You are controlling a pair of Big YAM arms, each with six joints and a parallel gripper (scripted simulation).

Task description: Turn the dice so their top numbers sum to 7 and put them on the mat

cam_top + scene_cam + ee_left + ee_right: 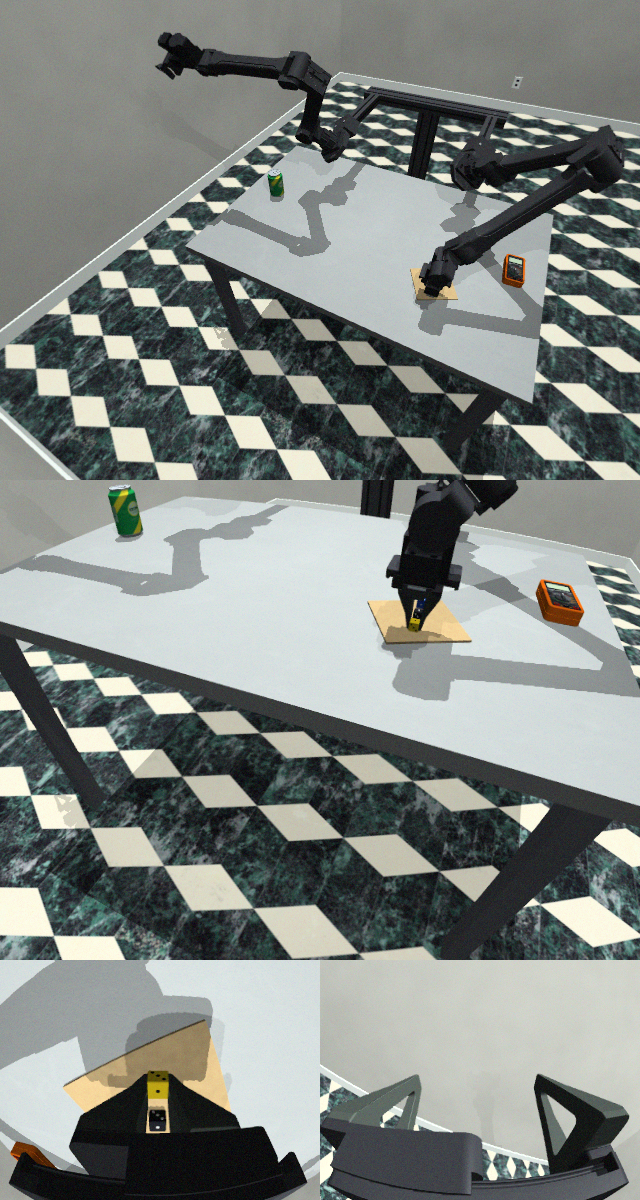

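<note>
The yellow die lies right at my left hand. Round my left hand: tan mat 5 cm behind, 2 cm below; black die 5 cm behind, 1 cm below; blue die 10 cm behind, 1 cm below.
</note>
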